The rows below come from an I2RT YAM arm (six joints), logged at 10 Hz.
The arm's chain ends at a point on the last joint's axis. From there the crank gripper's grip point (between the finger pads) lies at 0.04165 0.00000 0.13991 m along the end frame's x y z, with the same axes.
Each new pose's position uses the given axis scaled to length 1; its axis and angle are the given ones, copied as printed.
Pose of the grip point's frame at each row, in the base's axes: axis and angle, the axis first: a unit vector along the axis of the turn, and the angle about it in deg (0 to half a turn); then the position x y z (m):
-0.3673 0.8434 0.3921 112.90 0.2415 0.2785 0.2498
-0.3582 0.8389 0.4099 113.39 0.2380 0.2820 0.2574
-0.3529 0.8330 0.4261 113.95 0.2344 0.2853 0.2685
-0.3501 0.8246 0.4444 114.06 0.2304 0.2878 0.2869
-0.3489 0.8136 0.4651 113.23 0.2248 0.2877 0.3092
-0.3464 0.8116 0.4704 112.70 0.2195 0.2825 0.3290
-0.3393 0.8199 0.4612 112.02 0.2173 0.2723 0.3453
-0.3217 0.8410 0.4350 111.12 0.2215 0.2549 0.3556
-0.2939 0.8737 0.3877 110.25 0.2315 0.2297 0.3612
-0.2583 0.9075 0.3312 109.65 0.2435 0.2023 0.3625
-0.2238 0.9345 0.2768 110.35 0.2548 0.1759 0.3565
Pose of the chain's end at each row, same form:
-0.3673 0.8434 0.3921 112.90 0.1692 0.1698 0.3151
-0.3582 0.8389 0.4099 113.39 0.1680 0.1706 0.3207
-0.3529 0.8330 0.4261 113.95 0.1671 0.1714 0.3301
-0.3501 0.8246 0.4444 114.06 0.1655 0.1709 0.3455
-0.3489 0.8136 0.4651 113.23 0.1612 0.1677 0.3627
-0.3464 0.8116 0.4704 112.70 0.1555 0.1619 0.3807
-0.3393 0.8199 0.4612 112.02 0.1501 0.1537 0.3975
-0.3217 0.8410 0.4350 111.12 0.1475 0.1417 0.4106
-0.2939 0.8737 0.3877 110.25 0.1479 0.1266 0.4218
-0.2583 0.9075 0.3312 109.65 0.1502 0.1121 0.4294
-0.2238 0.9345 0.2768 110.35 0.1556 0.0987 0.4307

